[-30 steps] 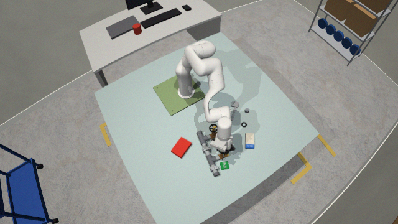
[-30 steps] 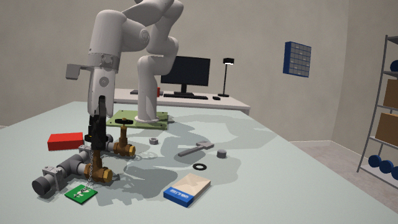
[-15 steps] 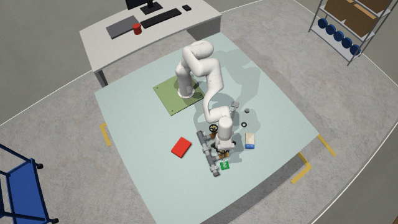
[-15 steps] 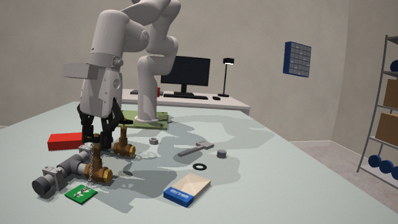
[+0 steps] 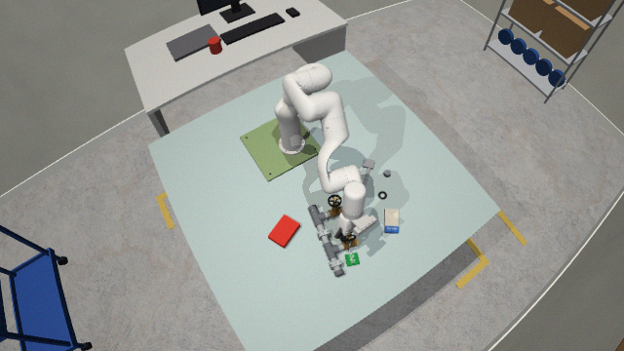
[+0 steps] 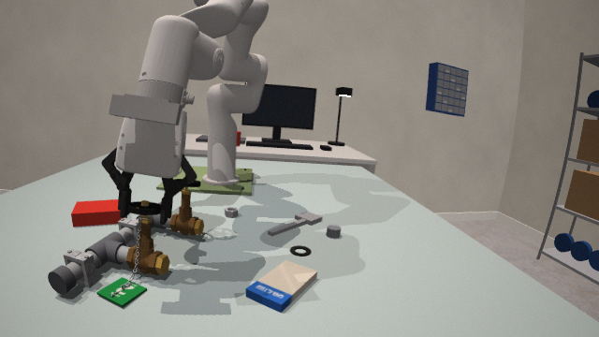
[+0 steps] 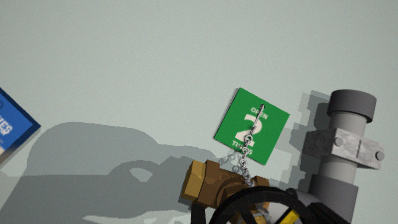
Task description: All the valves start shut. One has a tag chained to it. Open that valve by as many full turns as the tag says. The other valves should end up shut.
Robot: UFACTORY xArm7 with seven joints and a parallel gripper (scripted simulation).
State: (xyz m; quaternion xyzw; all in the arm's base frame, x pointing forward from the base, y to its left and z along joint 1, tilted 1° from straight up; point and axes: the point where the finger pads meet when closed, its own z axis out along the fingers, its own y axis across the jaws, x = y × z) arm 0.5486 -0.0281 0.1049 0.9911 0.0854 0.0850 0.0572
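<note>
My hand is 8 cm short of the green tag, 2 cm to the left of it and 11 cm above it. Also, from my hand: box 1 cm ahead, 22 cm to the left, 10 cm below; nut 28 cm behind, 10 cm to the left, 10 cm below; red block 17 cm behind, 20 cm to the right, 9 cm below.
</note>
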